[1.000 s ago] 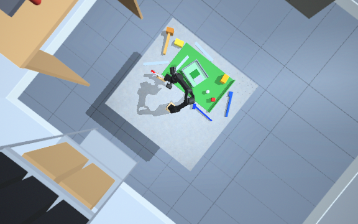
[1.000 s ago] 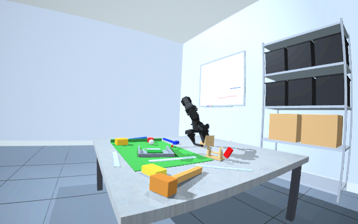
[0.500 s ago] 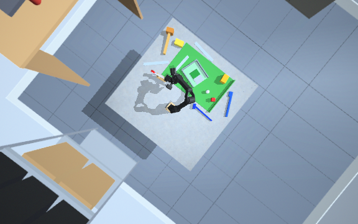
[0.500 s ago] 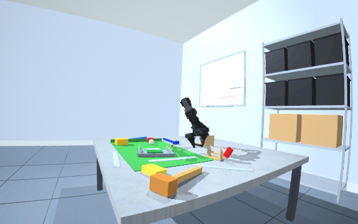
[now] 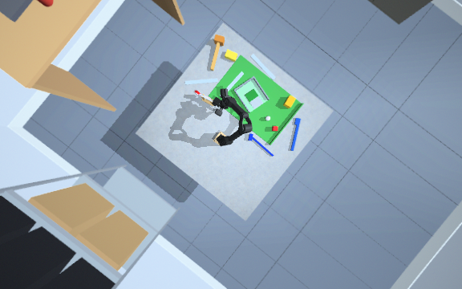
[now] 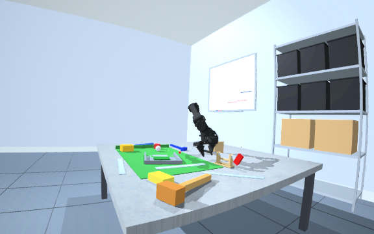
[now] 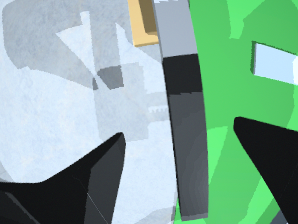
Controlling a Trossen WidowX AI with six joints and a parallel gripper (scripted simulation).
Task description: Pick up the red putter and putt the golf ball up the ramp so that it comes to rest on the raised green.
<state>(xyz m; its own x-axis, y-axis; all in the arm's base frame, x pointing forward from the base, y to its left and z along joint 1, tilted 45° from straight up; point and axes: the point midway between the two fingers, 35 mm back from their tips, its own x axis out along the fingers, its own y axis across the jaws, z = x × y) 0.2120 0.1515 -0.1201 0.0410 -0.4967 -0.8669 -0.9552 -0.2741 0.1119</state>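
Now: the red putter 40 mm behind my gripper tip, 110 mm to the left of it and 30 mm above it. Round my gripper tip: grey frame (270 mm ahead, 100 mm to the right, 30 mm below); white golf ball (220 mm ahead, 380 mm to the right, 10 mm below); wooden stand (40 mm behind, 130 mm to the left).
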